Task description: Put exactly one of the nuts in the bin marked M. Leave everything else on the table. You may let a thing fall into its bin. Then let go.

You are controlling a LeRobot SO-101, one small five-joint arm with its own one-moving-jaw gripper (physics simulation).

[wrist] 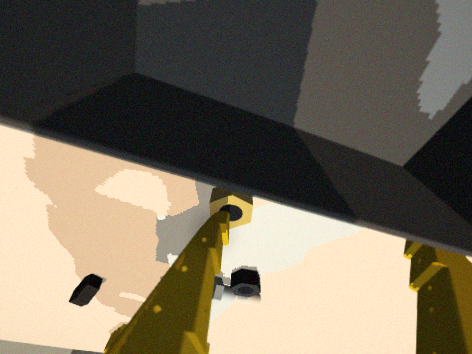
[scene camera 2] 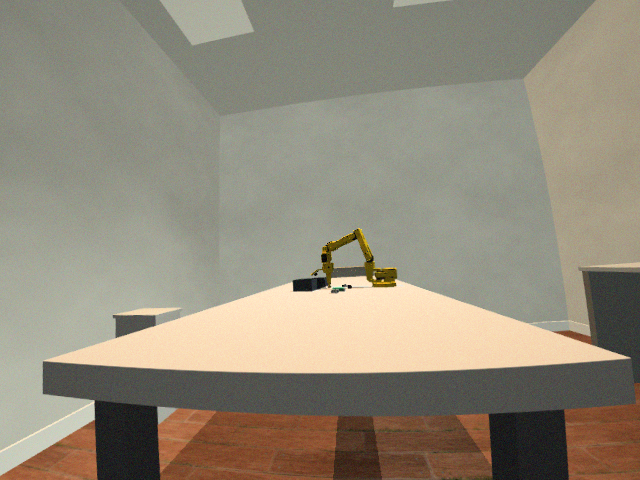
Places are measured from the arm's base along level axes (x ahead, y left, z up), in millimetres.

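Where they show: hand, its tool point: (wrist: pixel 228 223) (scene camera 2: pixel 329 284); arm's base, origin of its link: (scene camera 2: pixel 379 286).
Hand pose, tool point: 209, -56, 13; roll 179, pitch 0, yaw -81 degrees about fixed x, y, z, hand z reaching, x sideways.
Observation:
Each offset is from my tool point to the top centre of the thing, as dx, dy, dz. "spot": to the spot under its first point.
My gripper (scene camera 2: pixel 321 280) (wrist: pixel 320 225) is open, with a wide gap between its jaws and nothing held. In the wrist view a brass hexagonal nut {+1, +0, -4} (wrist: pixel 239 207) lies on the table at the tip of the left jaw, close to the wall of a dark bin {spot: +41, +7, +16} (wrist: pixel 200 135). The jaw tip overlaps the nut's lower edge. The right jaw's tip is partly hidden at the bin's rim. In the scene view my gripper is low over the table, beside the dark bins {spot: +95, +105, +15} (scene camera 2: pixel 303 284). The M mark does not show, so I cannot tell which bin this is.
In the wrist view a black hexagonal piece {-62, -16, -4} (wrist: pixel 245 280) lies below the brass nut, with a grey piece beside it. A black block-like piece {-88, +86, +3} (wrist: pixel 86 290) lies at the left. In the scene view small green and dark things {-48, +149, +1} (scene camera 2: pixel 338 289) lie between the bins and the arm's base (scene camera 2: pixel 384 277).

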